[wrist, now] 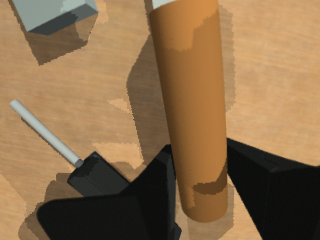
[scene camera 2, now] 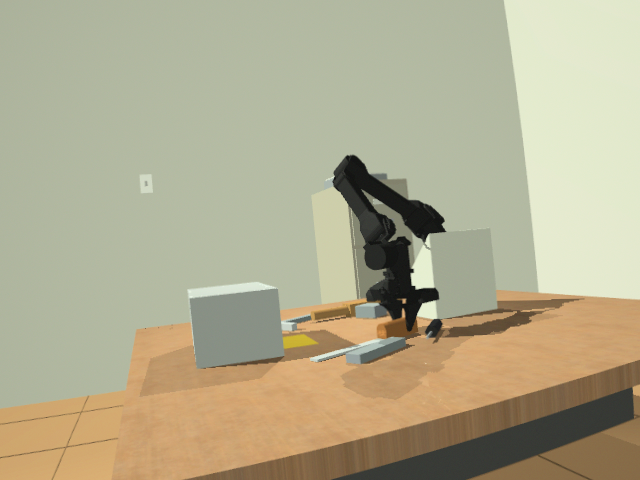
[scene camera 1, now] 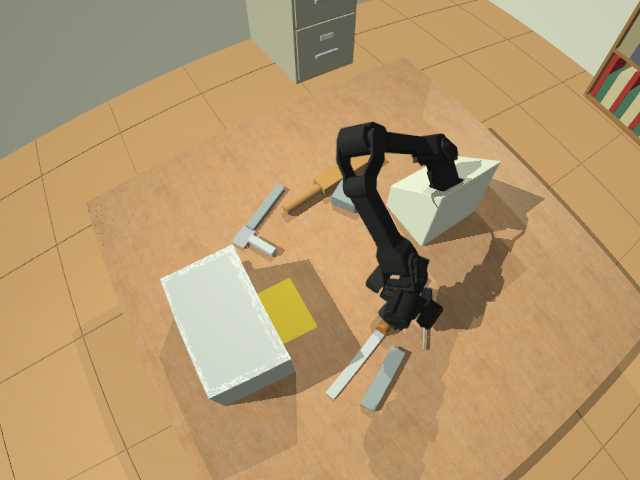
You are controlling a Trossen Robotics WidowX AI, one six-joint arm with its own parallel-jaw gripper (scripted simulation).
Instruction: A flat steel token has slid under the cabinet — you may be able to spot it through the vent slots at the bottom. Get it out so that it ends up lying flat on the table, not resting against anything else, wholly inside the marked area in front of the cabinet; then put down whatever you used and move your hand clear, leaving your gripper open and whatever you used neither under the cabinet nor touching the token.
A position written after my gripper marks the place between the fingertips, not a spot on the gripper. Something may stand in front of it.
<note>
I see my gripper [scene camera 2: 404,330], a grey bar [scene camera 1: 394,357], a grey L-shaped tool [scene camera 1: 241,239], a wooden-handled tool [scene camera 1: 327,182] and a white cabinet [scene camera 2: 236,323].
The grey bar is seen too in scene camera 2 [scene camera 2: 360,356]. My gripper shows as well in the wrist view [wrist: 195,146] and in scene camera 1 [scene camera 1: 398,308]. The wrist view misses the grey L-shaped tool: it is out of frame. The wrist view does not show the wooden-handled tool: it is out of frame.
</note>
